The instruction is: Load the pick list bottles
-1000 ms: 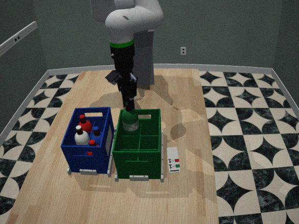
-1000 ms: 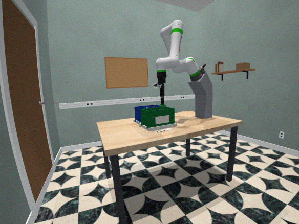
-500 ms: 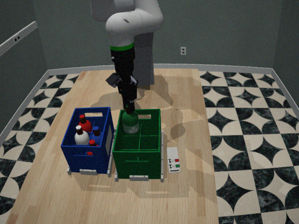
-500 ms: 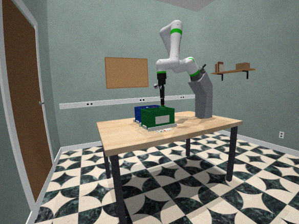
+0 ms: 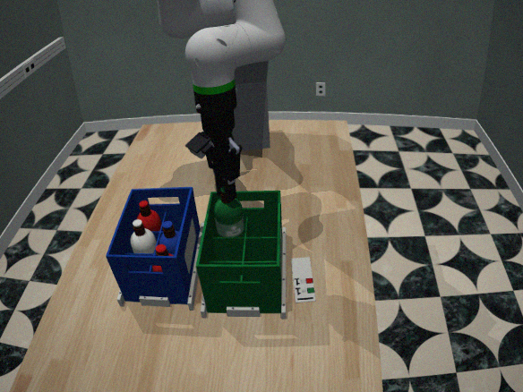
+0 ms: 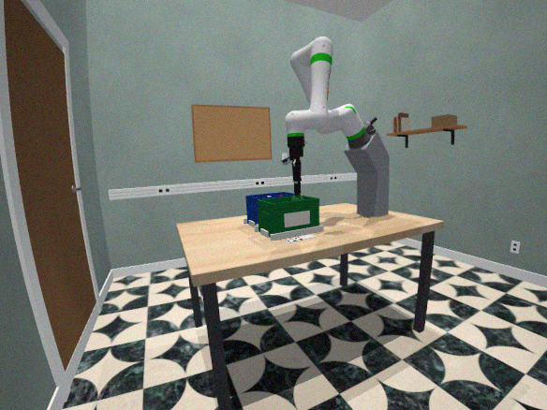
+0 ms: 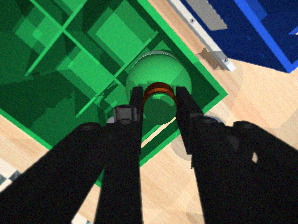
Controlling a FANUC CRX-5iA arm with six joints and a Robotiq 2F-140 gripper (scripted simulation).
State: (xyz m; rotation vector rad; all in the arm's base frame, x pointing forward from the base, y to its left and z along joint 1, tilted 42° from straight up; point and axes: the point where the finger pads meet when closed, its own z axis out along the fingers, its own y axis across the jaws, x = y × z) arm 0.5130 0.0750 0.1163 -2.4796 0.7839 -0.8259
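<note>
The green bottle is 8 cm below my hand. From my hand the other things lie so: blue bottle: 10 cm ahead, 13 cm to the right, 14 cm below; then green crate: 7 cm ahead, 6 cm to the left, 15 cm below; then blue crate: 11 cm ahead, 17 cm to the right, 15 cm below.
</note>
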